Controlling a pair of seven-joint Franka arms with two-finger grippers.
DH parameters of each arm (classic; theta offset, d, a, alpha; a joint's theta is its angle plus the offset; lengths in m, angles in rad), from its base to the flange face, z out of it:
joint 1: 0 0.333 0 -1.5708
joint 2: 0 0 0 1.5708
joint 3: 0 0.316 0.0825 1.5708
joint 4: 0 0 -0.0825 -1.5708
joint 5: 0 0.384 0 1.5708
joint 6: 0 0 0.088 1.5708
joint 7: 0 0.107 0 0
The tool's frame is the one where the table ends.
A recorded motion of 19 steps. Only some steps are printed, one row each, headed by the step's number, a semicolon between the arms.
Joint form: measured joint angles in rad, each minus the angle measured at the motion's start. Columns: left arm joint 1, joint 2, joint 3, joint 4, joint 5, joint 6, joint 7; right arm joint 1, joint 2, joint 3, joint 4, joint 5, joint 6, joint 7.
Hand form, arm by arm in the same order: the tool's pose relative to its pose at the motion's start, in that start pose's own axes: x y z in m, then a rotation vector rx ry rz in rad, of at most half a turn. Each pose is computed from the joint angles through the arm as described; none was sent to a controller.
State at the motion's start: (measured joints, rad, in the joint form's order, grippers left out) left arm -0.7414 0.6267 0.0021 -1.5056 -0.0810 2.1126 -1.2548; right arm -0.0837 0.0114 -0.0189 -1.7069 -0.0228 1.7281 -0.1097
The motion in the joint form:
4: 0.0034 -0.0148 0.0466 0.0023 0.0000 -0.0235 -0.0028; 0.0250 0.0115 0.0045 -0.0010 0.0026 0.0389 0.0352
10: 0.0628 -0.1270 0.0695 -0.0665 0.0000 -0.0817 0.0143; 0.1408 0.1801 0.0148 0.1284 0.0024 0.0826 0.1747
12: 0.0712 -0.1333 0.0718 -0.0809 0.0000 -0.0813 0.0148; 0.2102 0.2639 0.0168 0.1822 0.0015 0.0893 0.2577
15: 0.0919 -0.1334 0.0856 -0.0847 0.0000 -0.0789 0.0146; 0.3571 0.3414 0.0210 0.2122 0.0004 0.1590 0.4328
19: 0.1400 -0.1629 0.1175 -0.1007 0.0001 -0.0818 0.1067; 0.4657 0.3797 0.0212 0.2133 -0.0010 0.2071 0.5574
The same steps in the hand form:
4: 0.0273 -0.0100 -0.0118 0.0101 0.0230 -0.0436; 0.0084 -0.0165 0.0032 0.0007 0.0272 0.0059
10: 0.0687 -0.0492 -0.0567 0.0204 0.0215 -0.1060; 0.0621 -0.0920 0.0363 0.0052 0.0343 0.0185
12: 0.0744 -0.0550 -0.0548 0.0271 0.0193 -0.1168; 0.0801 -0.1396 0.0621 0.0048 0.0125 0.0292
15: 0.0946 -0.0646 -0.0551 0.0283 0.0247 -0.1503; 0.0839 -0.2421 0.0899 0.0152 0.0361 0.0522
19: 0.1377 -0.0922 -0.0713 0.0193 0.0380 -0.1351; 0.0704 -0.3155 0.1090 0.0238 0.0469 0.0669

